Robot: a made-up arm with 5 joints. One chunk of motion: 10 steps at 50 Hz.
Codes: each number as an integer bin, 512 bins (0 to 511) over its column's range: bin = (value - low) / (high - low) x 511, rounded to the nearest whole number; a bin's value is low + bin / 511 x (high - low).
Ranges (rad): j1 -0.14..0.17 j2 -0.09..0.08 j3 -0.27..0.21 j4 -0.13..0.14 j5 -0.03..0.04
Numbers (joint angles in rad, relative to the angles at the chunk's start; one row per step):
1: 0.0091 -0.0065 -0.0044 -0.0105 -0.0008
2: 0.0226 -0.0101 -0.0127 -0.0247 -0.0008
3: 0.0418 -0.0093 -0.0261 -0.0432 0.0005
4: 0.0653 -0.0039 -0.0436 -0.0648 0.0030
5: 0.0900 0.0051 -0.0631 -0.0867 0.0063
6: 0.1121 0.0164 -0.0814 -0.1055 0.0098
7: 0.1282 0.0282 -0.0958 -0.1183 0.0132
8: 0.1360 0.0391 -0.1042 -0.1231 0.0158
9: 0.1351 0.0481 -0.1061 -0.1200 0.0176
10: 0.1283 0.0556 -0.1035 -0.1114 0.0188
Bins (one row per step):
1: 246 251 283 226 213
2: 268 240 274 199 213
3: 300 243 260 164 223
4: 338 259 241 123 241
5: 379 286 220 82 265
6: 416 320 201 46 291
7: 442 355 185 22 315
8: 455 388 177 13 334
9: 453 415 174 19 347
10: 442 438 177 35 356

